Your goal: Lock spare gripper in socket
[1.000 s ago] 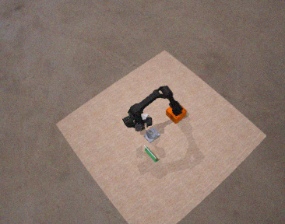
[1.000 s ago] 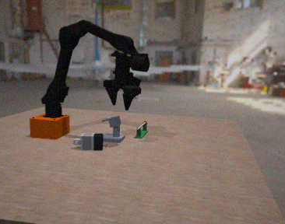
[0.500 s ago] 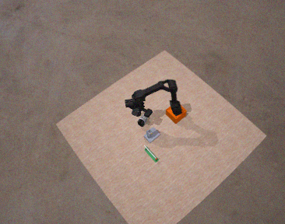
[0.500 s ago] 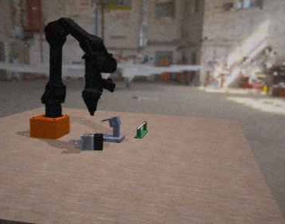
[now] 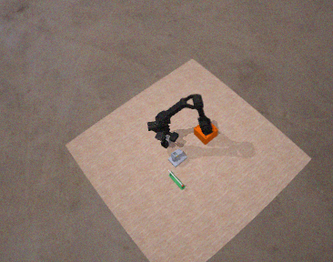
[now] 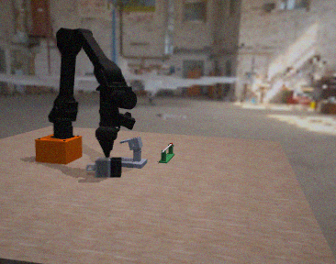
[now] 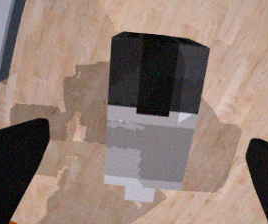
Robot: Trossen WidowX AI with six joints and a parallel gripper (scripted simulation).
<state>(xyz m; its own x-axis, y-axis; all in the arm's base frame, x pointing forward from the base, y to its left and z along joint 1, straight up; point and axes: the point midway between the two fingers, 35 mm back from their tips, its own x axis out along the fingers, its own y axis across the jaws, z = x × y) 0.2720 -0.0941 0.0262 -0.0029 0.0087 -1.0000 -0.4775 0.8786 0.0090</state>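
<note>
The spare gripper is 5 cm below my gripper tip, 1 cm to the right of it and 1 cm behind it. From my gripper tip the other things lie so: green cradle: 29 cm to the left, 8 cm ahead, 5 cm below; then mount: 15 cm to the left, 2 cm below.
</note>
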